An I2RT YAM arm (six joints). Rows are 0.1 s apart.
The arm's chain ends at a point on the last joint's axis. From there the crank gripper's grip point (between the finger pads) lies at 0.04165 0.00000 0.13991 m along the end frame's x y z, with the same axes.
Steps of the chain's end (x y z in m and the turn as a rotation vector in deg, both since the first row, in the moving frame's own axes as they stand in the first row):
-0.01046 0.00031 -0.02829 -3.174 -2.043 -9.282
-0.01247 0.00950 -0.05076 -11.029 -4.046 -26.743
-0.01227 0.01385 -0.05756 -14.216 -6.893 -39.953
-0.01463 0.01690 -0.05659 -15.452 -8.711 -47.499
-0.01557 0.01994 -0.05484 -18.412 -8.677 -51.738
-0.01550 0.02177 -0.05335 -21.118 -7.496 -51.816
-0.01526 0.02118 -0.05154 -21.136 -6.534 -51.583
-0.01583 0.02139 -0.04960 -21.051 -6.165 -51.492
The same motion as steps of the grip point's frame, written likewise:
-0.01537 0.00175 -0.02693 -3.174 -2.043 -9.282
-0.02032 0.01920 -0.04899 -11.029 -4.046 -26.743
-0.02597 0.02520 -0.05464 -14.216 -6.893 -39.953
-0.03244 0.02876 -0.05297 -15.452 -8.711 -47.499
-0.03096 0.03597 -0.05205 -18.412 -8.677 -51.738
-0.02552 0.04208 -0.05221 -21.118 -7.496 -51.816
-0.02317 0.04058 -0.05076 -21.136 -6.534 -51.583
-0.02303 0.04025 -0.04891 -21.051 -6.165 -51.492

